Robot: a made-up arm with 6 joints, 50 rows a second.
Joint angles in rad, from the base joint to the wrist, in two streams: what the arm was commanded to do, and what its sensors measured. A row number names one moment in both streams.
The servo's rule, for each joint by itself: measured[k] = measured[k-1] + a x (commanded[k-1-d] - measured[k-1]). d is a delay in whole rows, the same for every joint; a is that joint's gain. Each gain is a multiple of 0.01, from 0.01 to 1. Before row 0 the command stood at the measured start. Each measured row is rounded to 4 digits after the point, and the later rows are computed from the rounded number. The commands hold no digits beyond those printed.
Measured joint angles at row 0:
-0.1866, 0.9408, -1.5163, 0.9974, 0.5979, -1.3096
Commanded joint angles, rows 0 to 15:
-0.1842, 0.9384, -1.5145, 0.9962, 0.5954, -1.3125
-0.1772, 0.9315, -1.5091, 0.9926, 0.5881, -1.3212
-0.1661, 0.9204, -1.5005, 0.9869, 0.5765, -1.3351
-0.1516, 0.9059, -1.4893, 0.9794, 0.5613, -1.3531
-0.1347, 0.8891, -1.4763, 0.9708, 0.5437, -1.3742
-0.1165, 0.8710, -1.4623, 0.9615, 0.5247, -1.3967
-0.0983, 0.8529, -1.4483, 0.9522, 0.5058, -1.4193
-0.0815, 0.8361, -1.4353, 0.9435, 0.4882, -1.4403
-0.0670, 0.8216, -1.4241, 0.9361, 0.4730, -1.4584
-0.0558, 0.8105, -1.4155, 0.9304, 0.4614, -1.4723
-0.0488, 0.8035, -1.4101, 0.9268, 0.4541, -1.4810
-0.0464, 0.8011, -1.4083, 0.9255, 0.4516, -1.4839
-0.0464, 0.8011, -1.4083, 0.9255, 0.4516, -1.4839
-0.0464, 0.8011, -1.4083, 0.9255, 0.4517, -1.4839
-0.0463, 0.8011, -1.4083, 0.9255, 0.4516, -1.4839
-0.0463, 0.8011, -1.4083, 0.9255, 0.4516, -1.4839
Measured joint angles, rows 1 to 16:
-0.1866, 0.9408, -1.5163, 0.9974, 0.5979, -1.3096
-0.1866, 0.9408, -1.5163, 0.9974, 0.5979, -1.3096
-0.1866, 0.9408, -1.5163, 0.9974, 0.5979, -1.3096
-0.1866, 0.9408, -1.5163, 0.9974, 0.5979, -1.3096
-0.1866, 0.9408, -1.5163, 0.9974, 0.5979, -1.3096
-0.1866, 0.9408, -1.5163, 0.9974, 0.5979, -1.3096
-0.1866, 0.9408, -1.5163, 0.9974, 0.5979, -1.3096
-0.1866, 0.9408, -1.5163, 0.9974, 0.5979, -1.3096
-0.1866, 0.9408, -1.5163, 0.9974, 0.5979, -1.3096
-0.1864, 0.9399, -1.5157, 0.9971, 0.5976, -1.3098
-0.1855, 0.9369, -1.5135, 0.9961, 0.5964, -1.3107
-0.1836, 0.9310, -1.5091, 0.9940, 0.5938, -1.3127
-0.1804, 0.9220, -1.5024, 0.9906, 0.5896, -1.3159
-0.1758, 0.9102, -1.4935, 0.9860, 0.5836, -1.3206
-0.1699, 0.8961, -1.4829, 0.9804, 0.5759, -1.3267
-0.1627, 0.8805, -1.4711, 0.9739, 0.5668, -1.3341
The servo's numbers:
d 9
a 0.10 0.36 0.34 0.23 0.13 0.08

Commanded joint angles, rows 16 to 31:
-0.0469, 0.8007, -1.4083, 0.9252, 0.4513, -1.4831
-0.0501, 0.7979, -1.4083, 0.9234, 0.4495, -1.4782
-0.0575, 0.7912, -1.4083, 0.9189, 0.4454, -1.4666
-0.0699, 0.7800, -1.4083, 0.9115, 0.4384, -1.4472
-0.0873, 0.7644, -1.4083, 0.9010, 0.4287, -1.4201
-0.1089, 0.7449, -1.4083, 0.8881, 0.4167, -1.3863
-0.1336, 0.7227, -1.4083, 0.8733, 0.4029, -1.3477
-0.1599, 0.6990, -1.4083, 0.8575, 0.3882, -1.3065
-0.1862, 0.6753, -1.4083, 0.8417, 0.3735, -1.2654
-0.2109, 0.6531, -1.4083, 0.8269, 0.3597, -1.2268
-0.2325, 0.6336, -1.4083, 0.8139, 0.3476, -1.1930
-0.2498, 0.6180, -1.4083, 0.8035, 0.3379, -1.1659
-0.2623, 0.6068, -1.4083, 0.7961, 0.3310, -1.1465
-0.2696, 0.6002, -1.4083, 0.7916, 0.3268, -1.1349
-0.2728, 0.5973, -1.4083, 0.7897, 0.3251, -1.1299
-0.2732, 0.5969, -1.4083, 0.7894, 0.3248, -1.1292
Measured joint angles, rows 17 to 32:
-0.1546, 0.8645, -1.4589, 0.9669, 0.5566, -1.3426
-0.1458, 0.8491, -1.4471, 0.9598, 0.5457, -1.3519
-0.1368, 0.8352, -1.4364, 0.9530, 0.5347, -1.3615
-0.1280, 0.8238, -1.4275, 0.9470, 0.5242, -1.3711
-0.1198, 0.8156, -1.4210, 0.9421, 0.5148, -1.3801
-0.1125, 0.8104, -1.4167, 0.9383, 0.5066, -1.3884
-0.1059, 0.8071, -1.4138, 0.9354, 0.4995, -1.3960
-0.0999, 0.8049, -1.4119, 0.9331, 0.4933, -1.4030
-0.0945, 0.8035, -1.4107, 0.9314, 0.4879, -1.4095
-0.0897, 0.8025, -1.4099, 0.9300, 0.4831, -1.4154
-0.0857, 0.8008, -1.4094, 0.9285, 0.4787, -1.4204
-0.0829, 0.7973, -1.4090, 0.9263, 0.4744, -1.4241
-0.0816, 0.7911, -1.4088, 0.9229, 0.4697, -1.4259
-0.0822, 0.7815, -1.4086, 0.9179, 0.4644, -1.4254
-0.0849, 0.7683, -1.4085, 0.9110, 0.4582, -1.4223
-0.0898, 0.7519, -1.4084, 0.9023, 0.4510, -1.4163

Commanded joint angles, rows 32 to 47:
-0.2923, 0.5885, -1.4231, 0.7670, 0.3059, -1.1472
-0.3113, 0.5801, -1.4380, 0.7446, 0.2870, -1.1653
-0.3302, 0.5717, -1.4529, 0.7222, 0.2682, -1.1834
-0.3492, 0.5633, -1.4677, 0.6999, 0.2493, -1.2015
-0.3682, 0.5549, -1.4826, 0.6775, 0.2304, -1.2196
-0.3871, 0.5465, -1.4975, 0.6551, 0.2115, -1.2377
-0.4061, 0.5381, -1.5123, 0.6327, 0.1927, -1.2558
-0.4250, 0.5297, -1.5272, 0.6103, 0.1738, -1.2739
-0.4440, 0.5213, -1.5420, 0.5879, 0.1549, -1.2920
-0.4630, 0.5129, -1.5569, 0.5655, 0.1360, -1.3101
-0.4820, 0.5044, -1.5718, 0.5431, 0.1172, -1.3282
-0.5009, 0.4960, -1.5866, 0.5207, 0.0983, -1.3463
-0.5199, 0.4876, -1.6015, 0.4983, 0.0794, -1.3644
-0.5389, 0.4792, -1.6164, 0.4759, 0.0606, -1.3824
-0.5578, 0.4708, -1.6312, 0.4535, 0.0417, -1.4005
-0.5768, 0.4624, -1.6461, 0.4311, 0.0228, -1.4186
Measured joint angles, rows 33 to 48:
-0.0968, 0.7329, -1.4084, 0.8920, 0.4428, -1.4075
-0.1057, 0.7122, -1.4084, 0.8804, 0.4338, -1.3961
-0.1162, 0.6909, -1.4084, 0.8681, 0.4242, -1.3826
-0.1278, 0.6703, -1.4084, 0.8556, 0.4142, -1.3674
-0.1400, 0.6515, -1.4084, 0.8436, 0.4043, -1.3513
-0.1522, 0.6354, -1.4084, 0.8327, 0.3948, -1.3349
-0.1639, 0.6227, -1.4084, 0.8232, 0.3860, -1.3189
-0.1748, 0.6136, -1.4084, 0.8155, 0.3781, -1.3038
-0.1846, 0.6076, -1.4084, 0.8095, 0.3712, -1.2898
-0.1954, 0.6007, -1.4134, 0.7997, 0.3627, -1.2784
-0.2070, 0.5933, -1.4218, 0.7870, 0.3529, -1.2694
-0.2193, 0.5855, -1.4324, 0.7721, 0.3419, -1.2625
-0.2323, 0.5775, -1.4444, 0.7555, 0.3299, -1.2576
-0.2459, 0.5694, -1.4574, 0.7376, 0.3170, -1.2546
-0.2600, 0.5612, -1.4710, 0.7186, 0.3033, -1.2532
-0.2746, 0.5529, -1.4850, 0.6988, 0.2889, -1.2534

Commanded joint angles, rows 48 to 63:
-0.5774, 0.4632, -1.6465, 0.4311, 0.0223, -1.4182
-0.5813, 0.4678, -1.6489, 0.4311, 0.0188, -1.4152
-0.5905, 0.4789, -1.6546, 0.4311, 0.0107, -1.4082
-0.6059, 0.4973, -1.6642, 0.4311, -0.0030, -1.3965
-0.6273, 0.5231, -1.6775, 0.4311, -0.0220, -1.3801
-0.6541, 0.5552, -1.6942, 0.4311, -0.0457, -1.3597
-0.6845, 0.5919, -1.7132, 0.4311, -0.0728, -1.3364
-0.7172, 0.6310, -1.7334, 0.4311, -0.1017, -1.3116
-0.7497, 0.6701, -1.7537, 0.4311, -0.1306, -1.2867
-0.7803, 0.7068, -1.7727, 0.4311, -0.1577, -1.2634
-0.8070, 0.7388, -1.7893, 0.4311, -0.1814, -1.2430
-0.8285, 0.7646, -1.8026, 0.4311, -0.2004, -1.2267
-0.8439, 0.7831, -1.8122, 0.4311, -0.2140, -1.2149
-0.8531, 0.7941, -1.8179, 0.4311, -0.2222, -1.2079
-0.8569, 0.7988, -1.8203, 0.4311, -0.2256, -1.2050
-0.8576, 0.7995, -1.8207, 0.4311, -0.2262, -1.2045
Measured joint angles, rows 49 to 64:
-0.2896, 0.5445, -1.4993, 0.6784, 0.2739, -1.2550
-0.3050, 0.5361, -1.5138, 0.6576, 0.2584, -1.2580
-0.3208, 0.5277, -1.5285, 0.6364, 0.2425, -1.2622
-0.3369, 0.5193, -1.5432, 0.6149, 0.2262, -1.2675
-0.3533, 0.5109, -1.5580, 0.5932, 0.2096, -1.2738
-0.3700, 0.5025, -1.5728, 0.5714, 0.1927, -1.2810
-0.3869, 0.4941, -1.5876, 0.5494, 0.1755, -1.2891
-0.4040, 0.4857, -1.6024, 0.5273, 0.1581, -1.2980
-0.4213, 0.4773, -1.6173, 0.5052, 0.1405, -1.3076
-0.4369, 0.4722, -1.6272, 0.4882, 0.1251, -1.3164
-0.4513, 0.4706, -1.6346, 0.4751, 0.1113, -1.3243
-0.4652, 0.4736, -1.6414, 0.4650, 0.0982, -1.3310
-0.4793, 0.4821, -1.6492, 0.4572, 0.0850, -1.3362
-0.4941, 0.4969, -1.6588, 0.4512, 0.0711, -1.3397
-0.5101, 0.5179, -1.6708, 0.4466, 0.0559, -1.3413
-0.5275, 0.5445, -1.6852, 0.4430, 0.0392, -1.3409

